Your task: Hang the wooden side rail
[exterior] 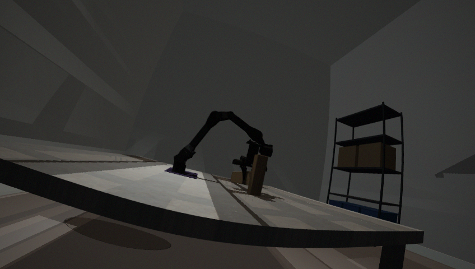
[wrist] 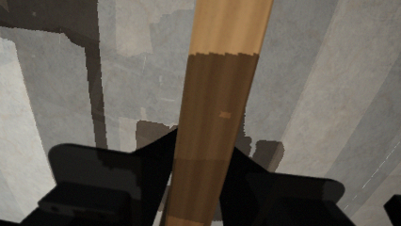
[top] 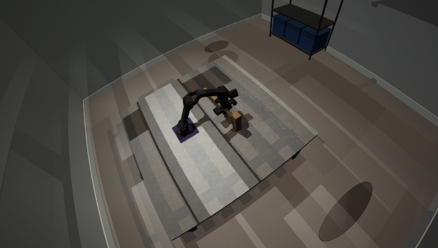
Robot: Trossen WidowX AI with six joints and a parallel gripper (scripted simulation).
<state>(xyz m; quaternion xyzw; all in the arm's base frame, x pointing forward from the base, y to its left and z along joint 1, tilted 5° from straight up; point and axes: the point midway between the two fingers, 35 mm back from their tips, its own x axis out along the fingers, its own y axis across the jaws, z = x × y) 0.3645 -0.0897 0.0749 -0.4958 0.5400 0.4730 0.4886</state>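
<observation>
My gripper tip is 10 mm past the wooden headboard post, 150 mm to the left of it and 40 mm below it.
</observation>
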